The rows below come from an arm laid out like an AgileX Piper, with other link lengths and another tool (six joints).
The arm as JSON. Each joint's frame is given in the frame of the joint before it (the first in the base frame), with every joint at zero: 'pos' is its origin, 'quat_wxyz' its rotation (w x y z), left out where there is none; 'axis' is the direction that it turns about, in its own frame. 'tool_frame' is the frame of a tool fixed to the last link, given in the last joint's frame.
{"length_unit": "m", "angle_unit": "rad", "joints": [
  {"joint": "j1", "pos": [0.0, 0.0, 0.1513], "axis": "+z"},
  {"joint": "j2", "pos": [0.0, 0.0, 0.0], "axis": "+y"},
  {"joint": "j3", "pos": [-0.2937, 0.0, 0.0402], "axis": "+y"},
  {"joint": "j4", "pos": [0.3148, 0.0, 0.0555], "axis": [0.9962, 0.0, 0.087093]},
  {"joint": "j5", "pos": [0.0, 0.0, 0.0], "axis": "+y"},
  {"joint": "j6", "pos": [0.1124, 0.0, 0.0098], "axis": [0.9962, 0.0, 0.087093]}
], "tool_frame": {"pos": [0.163, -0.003, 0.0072], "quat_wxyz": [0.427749, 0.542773, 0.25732, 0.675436]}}
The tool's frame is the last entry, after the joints.
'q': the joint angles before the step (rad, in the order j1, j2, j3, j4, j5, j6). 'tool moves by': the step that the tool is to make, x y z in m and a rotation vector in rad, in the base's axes. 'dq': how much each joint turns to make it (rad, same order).
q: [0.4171 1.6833 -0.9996 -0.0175 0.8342 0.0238]
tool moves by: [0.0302 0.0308 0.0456 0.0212 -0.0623 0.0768]
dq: [0.0385 0.0067 -0.1564 0.0007 0.0838 -0.0405]
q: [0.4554 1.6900 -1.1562 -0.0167 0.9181 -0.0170]
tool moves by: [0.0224 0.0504 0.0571 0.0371 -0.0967 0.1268]
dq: [0.0766 0.0028 -0.1678 0.0009 0.0616 -0.0533]
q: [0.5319 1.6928 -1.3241 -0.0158 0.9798 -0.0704]
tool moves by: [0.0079 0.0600 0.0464 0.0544 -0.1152 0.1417]
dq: [0.0946 0.0033 -0.1128 0.0009 -0.0173 -0.0506]
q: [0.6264 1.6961 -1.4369 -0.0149 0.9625 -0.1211]
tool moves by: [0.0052 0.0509 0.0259 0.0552 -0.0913 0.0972]
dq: [0.0702 0.0270 -0.0736 0.0015 -0.0597 -0.0300]
